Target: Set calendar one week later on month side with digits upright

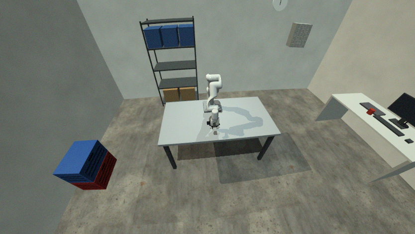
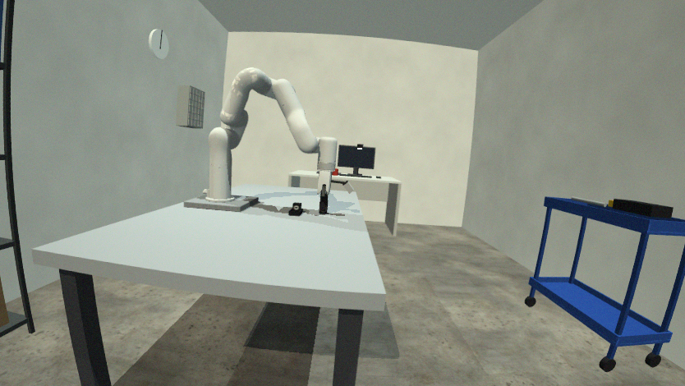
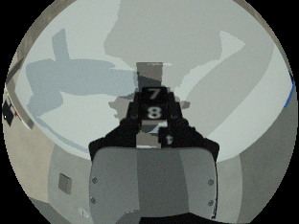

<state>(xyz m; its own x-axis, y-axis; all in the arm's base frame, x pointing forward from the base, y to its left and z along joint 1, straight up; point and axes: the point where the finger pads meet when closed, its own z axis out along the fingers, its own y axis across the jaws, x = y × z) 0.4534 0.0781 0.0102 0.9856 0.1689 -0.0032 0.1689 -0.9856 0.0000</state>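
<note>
Right now my hand is 10 mm above the cube.
</note>
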